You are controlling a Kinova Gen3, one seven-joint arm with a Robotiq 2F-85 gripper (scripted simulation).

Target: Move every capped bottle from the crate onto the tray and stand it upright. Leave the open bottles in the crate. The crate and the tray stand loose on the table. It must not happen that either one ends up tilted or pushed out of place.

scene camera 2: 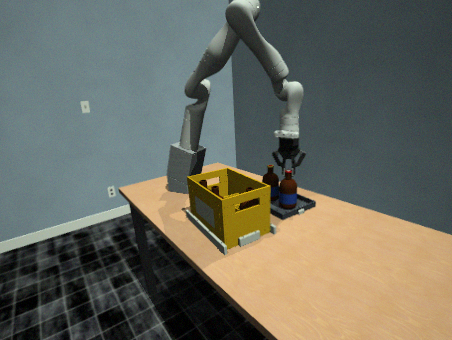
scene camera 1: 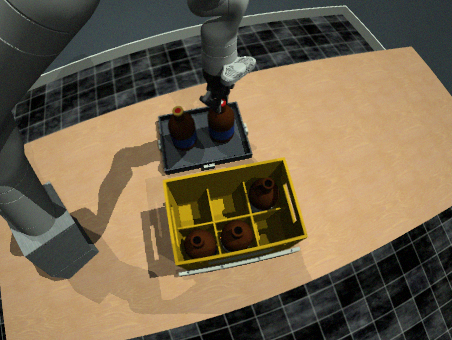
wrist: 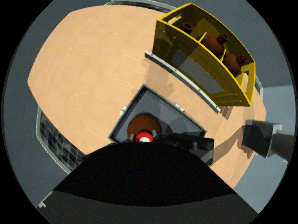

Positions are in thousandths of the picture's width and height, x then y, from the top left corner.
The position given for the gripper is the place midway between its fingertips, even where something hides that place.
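Note:
A yellow crate (scene camera 1: 413, 584), visible as well at (scene camera 2: 494, 640), shares the scene with a dark tray (scene camera 1: 457, 443), which appears again at (wrist: 582, 538). There is a capped bottle (scene camera 1: 402, 369), and a further capped bottle (scene camera 1: 490, 369). The robot's own gripper (scene camera 1: 488, 316) is visible too, and the same gripper can be found at (wrist: 485, 614).

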